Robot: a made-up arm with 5 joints.
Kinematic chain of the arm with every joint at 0, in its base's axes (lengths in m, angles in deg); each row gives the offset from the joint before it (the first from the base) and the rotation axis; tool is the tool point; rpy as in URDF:
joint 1: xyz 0.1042 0 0.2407 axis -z
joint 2: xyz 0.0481 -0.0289 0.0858 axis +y
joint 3: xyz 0.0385 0 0.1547 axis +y
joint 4: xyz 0.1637 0 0.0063 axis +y
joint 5: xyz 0.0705 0.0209 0 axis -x
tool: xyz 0 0 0 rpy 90 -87.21 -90
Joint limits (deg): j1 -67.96..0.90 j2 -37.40..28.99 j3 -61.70..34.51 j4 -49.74..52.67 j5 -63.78..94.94
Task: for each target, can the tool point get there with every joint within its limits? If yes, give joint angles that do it. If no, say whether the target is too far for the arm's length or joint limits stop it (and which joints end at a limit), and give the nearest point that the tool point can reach.
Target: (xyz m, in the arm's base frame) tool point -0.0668 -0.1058 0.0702
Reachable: no: joint limits stop it (at a limit: joint 1, joint 2, joint 3, joint 4) | nearest point 0.3084 -0.0112 0.2362 | short by 0.421 m
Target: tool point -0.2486 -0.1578 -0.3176
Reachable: no: too far | nearest point 0.1883 0.1864 0.2362 | short by 0.785 m
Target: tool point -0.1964 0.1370 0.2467
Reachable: no: joint limits stop it (at a limit: joint 1, joint 2, joint 3, joint 4) | nearest point 0.1883 0.1864 0.2362 | short by 0.388 m
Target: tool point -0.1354 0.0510 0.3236
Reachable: no: joint limits stop it (at a limit: joint 1, joint 2, joint 3, joint 4) | nearest point 0.1842 0.1763 0.4335 | short by 0.360 m
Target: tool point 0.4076 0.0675 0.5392
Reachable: yes | joints -14.02 2.72 -5.51 -37.67 82.99
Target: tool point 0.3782 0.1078 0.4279
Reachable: yes | joints -23.03 -1.30 4.19 44.87 80.15
